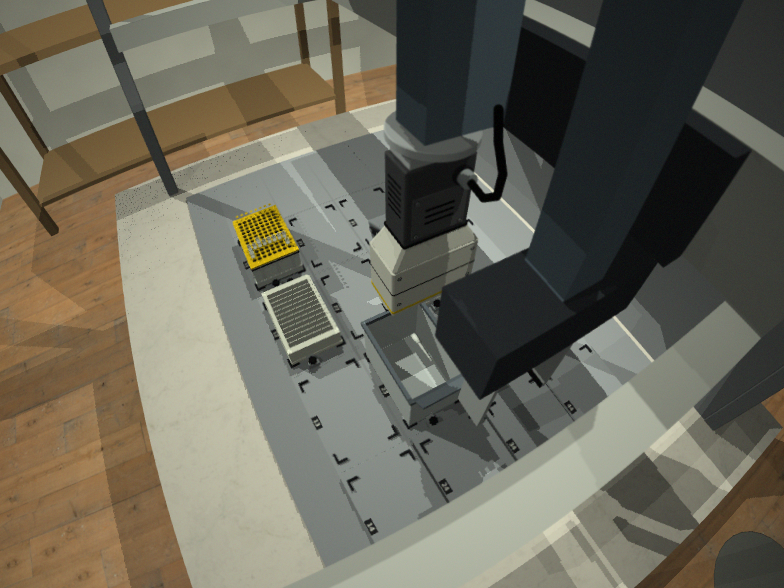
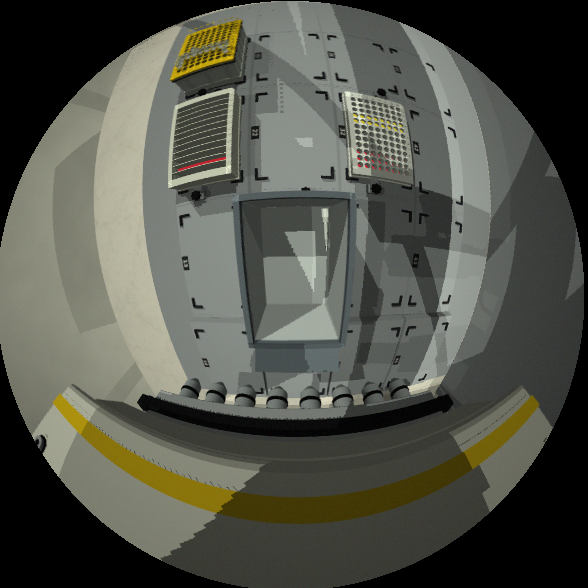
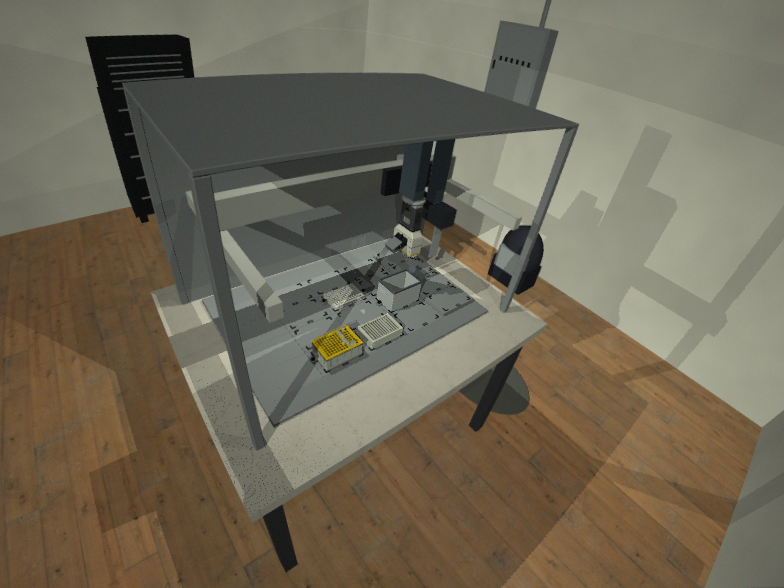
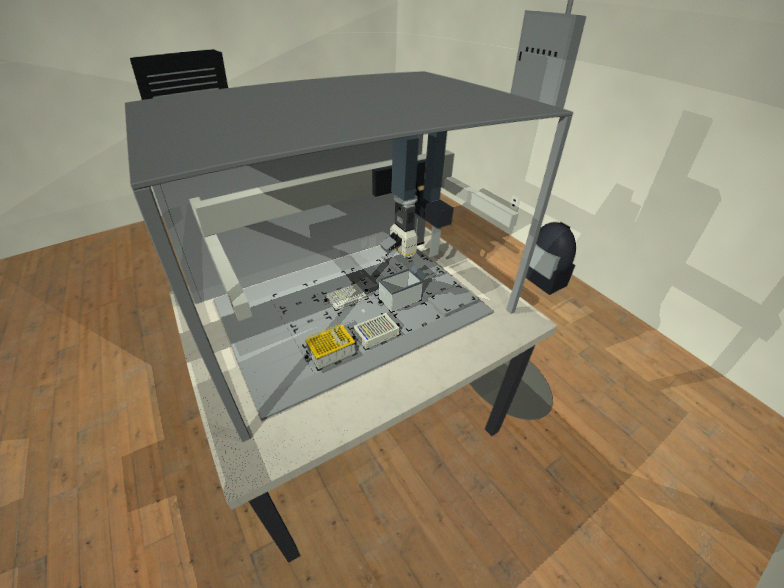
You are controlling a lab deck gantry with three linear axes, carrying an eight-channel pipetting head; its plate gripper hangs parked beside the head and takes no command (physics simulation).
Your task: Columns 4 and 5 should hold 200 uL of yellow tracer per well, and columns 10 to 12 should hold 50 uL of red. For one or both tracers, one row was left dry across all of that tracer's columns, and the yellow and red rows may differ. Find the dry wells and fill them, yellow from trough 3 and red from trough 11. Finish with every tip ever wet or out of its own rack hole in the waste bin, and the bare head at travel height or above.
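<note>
The pipetting head [image 1: 421,272] [image 3: 408,242] is raised behind the waste bin [image 1: 436,398] [image 2: 244,274] [image 3: 389,296] [image 4: 390,296]; its grey nozzles [image 2: 276,396] look bare. A pale tip [image 2: 325,224] shows inside the bin. The well plate [image 2: 378,178] shows two yellow columns and red wells near its lower end; single wells are hard to judge. The trough block [image 1: 314,344] [image 2: 202,174] shows a red trough [image 2: 202,163]. The yellow tip rack [image 1: 278,273] [image 2: 219,76] holds some clear tips. The parked plate gripper [image 1: 510,398] hangs beside the head, paddles apart, holding nothing.
A dark carriage block [image 1: 493,329] hangs beside the head. An enclosure post [image 3: 544,208] [image 4: 541,208] stands at the right front corner of the table. Dark locating knobs [image 2: 196,195] [image 2: 375,188] stand by the trough block and the plate.
</note>
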